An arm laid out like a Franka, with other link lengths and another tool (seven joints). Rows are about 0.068 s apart.
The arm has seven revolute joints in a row. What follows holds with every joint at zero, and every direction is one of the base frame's. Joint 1 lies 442.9 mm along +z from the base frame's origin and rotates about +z. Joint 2 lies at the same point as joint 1 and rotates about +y. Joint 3 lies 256 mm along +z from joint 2 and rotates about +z. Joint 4 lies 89.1 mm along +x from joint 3 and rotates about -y. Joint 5 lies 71 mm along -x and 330.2 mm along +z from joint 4 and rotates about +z. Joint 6 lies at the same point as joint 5 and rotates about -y. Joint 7 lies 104.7 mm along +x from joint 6 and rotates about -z. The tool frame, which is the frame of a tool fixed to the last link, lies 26 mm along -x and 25 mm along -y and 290.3 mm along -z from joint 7; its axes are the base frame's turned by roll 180, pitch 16.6 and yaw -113.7 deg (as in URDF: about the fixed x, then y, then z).
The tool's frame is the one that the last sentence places.
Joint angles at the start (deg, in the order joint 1, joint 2, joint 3, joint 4, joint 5, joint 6, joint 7):
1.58, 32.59, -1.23, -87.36, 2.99, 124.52, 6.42
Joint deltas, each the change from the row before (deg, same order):
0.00, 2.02, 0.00, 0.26, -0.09, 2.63, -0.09
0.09, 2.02, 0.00, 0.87, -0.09, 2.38, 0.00
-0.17, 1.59, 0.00, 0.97, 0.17, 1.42, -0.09
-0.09, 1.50, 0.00, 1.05, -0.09, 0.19, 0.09
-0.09, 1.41, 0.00, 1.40, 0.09, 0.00, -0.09
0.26, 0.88, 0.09, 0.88, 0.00, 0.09, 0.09
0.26, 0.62, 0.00, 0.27, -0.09, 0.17, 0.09
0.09, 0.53, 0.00, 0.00, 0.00, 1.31, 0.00
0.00, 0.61, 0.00, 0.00, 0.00, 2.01, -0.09
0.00, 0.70, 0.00, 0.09, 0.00, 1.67, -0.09
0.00, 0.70, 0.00, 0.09, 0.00, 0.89, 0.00
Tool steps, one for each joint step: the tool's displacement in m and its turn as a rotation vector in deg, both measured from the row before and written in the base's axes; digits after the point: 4 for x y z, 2 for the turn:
0.0068, -0.0009, -0.0159, -0.18, -0.87, 0.05
0.0092, 0.0003, -0.0119, -0.16, -1.23, 0.08
0.0067, -0.0017, -0.0082, 0.07, -0.80, -0.20
0.0015, -0.0013, -0.0090, -0.10, 0.26, -0.12
0.0033, -0.0008, -0.0058, 0.04, 0.01, -0.03
0.0025, 0.0041, -0.0035, 0.06, -0.09, 0.25
-0.0002, 0.0027, -0.0048, -0.08, 0.18, 0.22
0.0038, 0.0008, -0.0036, -0.03, -0.78, 0.05
0.0067, -0.0004, -0.0030, -0.05, -1.40, 0.03
0.0051, -0.0003, -0.0039, -0.05, -1.06, 0.04
0.0013, -0.0002, -0.0056, -0.03, -0.28, -0.02

